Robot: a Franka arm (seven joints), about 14 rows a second.
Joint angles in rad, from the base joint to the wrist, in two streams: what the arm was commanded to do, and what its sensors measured. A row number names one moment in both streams.
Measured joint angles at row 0:
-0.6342, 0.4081, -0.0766, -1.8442, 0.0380, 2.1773, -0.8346
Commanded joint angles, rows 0 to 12:
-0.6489, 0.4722, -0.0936, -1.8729, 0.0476, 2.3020, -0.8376
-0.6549, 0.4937, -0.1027, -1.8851, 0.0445, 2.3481, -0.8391
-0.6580, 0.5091, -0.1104, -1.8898, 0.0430, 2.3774, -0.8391
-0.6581, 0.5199, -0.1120, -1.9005, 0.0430, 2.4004, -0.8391
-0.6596, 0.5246, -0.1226, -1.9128, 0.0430, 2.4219, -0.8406
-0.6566, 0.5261, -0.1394, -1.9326, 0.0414, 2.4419, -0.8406
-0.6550, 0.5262, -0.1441, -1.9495, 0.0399, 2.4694, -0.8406
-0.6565, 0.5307, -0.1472, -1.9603, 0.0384, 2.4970, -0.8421
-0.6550, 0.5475, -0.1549, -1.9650, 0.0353, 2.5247, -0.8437
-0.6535, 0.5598, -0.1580, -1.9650, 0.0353, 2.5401, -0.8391
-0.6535, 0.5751, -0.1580, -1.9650, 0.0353, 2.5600, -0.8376
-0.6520, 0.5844, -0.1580, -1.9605, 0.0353, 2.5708, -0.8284
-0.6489, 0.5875, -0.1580, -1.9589, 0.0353, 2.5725, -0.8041
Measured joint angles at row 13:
-0.6492, 0.5750, -0.1591, -1.9565, 0.0374, 2.5419, -0.8319
